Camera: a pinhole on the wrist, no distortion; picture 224 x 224 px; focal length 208.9 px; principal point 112.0 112.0 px. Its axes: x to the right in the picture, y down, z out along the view. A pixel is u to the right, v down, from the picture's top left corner.
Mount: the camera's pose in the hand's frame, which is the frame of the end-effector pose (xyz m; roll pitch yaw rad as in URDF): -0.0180 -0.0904 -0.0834 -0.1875 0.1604 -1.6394
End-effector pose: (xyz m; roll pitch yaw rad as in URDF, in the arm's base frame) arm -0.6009 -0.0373 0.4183 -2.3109 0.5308 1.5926
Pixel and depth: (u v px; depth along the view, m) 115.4 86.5 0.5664
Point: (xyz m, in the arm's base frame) -1.0814 -0.1277 0.2571
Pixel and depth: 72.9 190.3 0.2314
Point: -0.7610 0.0433 0.3430
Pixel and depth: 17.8 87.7 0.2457
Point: -0.7458 -0.0892 0.3265
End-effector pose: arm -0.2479 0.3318 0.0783 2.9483 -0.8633 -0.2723
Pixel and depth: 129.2 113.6 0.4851
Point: 0.1338 0.3655 -0.1389
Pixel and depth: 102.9 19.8 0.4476
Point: -0.0141 0.3309 -0.2885
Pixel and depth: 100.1 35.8 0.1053
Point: -0.2123 0.4193 0.0206
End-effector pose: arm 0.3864 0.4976 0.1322 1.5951 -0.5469 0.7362
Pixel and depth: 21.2 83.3 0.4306
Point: 0.6407 0.2213 0.1505
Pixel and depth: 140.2 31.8 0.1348
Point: 0.4414 0.4789 -0.0034
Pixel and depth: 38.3 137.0 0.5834
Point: 0.8299 0.2213 0.2178
